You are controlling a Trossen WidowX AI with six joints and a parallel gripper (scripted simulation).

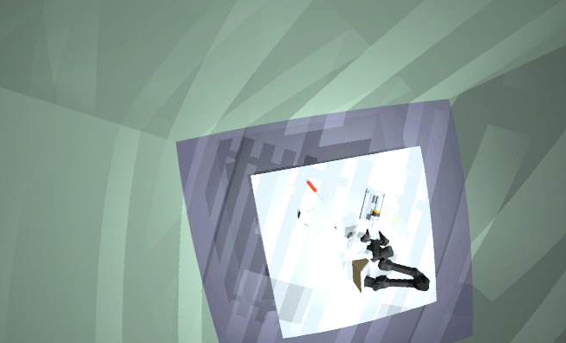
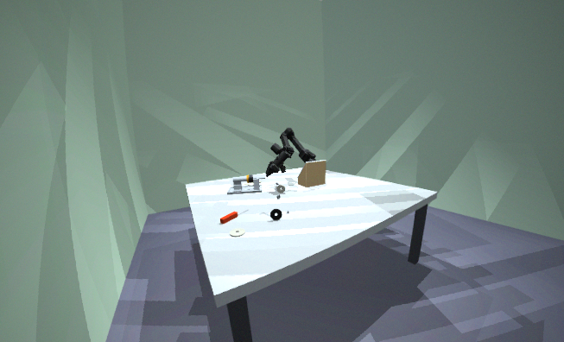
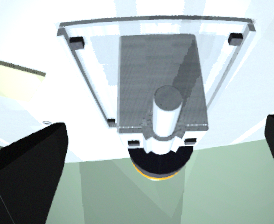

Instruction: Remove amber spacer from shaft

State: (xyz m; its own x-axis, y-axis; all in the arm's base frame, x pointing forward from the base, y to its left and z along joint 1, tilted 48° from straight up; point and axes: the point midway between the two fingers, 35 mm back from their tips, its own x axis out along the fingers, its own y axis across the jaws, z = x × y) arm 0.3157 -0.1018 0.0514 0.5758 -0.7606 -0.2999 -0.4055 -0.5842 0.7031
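My gripper tip is now 9 cm short of the thin shaft, 4 cm to the left of it and 2 cm above it. Also, from my gripper tip: red-handled screwdriver 33 cm ahead, 33 cm to the left, 9 cm below; pale yellow square 2 cm ahead, 21 cm to the right, 9 cm below; white washer 37 cm ahead, 49 cm to the left, 9 cm below.
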